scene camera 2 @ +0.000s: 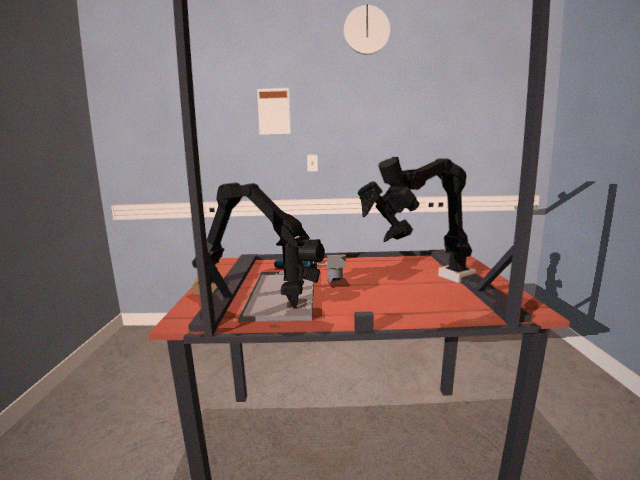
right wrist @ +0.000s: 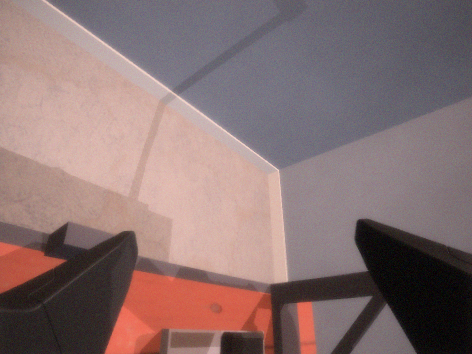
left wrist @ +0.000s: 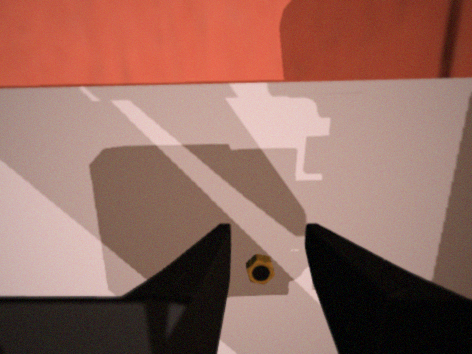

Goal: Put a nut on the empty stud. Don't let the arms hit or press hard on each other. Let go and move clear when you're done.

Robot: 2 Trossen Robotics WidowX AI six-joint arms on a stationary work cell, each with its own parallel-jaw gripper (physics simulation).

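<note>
A small brass-coloured hex nut lies on the pale tray, hole facing the camera. My left gripper is partly open and empty, pointing down over the tray; in the left wrist view the nut shows between its fingers, apart from both. Whether the fingertips are down at the nut's height I cannot tell. My right gripper is wide open and empty, raised high above the table. A grey fixture stands right of the tray, with a thin rod at its left side; which stud is empty is too small to tell.
A blue item lies behind the tray, partly hidden by the left arm. A yellowish object shows behind the left frame post. A dark block sits at the front table edge. The right frame post stands opposite.
</note>
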